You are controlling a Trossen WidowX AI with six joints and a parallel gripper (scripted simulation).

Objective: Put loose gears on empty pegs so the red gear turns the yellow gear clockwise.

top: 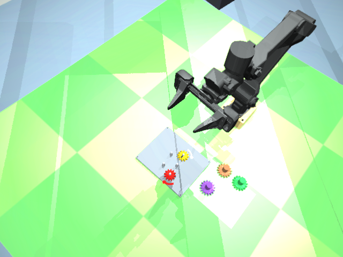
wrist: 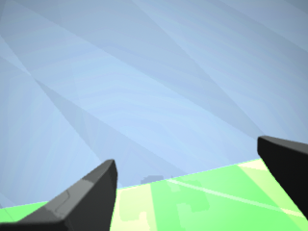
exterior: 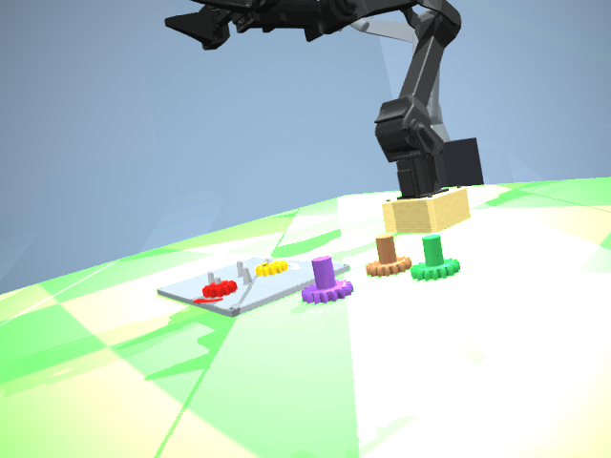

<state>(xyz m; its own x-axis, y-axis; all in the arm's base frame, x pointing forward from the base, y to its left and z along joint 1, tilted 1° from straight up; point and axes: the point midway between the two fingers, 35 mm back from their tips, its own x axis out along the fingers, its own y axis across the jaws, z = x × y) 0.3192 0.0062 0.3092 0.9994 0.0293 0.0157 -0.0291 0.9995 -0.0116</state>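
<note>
My gripper tip is 340 mm above the purple gear, 130 mm to the right of it and 50 mm past it. Also, from my gripper tip: yellow gear: 340 mm below, 70 mm behind, 10 mm to the right; grey board: 350 mm below, 30 mm behind, 20 mm to the right; red gear: 340 mm below, 20 mm ahead, 10 mm to the left.
</note>
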